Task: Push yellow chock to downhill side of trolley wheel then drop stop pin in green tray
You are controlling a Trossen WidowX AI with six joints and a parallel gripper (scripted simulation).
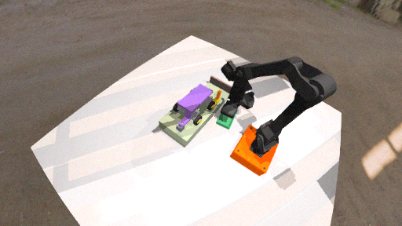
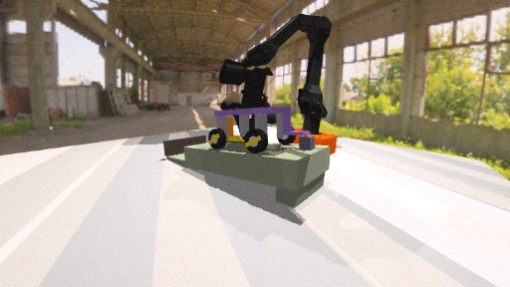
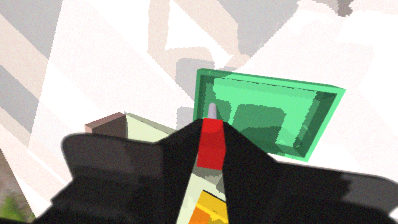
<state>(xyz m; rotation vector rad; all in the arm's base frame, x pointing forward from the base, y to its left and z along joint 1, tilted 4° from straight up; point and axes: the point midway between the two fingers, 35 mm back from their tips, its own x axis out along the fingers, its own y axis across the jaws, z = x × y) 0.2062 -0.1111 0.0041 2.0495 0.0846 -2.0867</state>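
The yellow chock is 80 mm ahead of my gripper tip, 40 mm to the left of it and 30 mm above it. Also, from my gripper tip: red-headed stop pin: right at my gripper tip; then low brown slab: 140 mm ahead, 120 mm to the right, 20 mm below; then grey-green ramp: 120 mm ahead, 140 mm to the left, 10 mm below.
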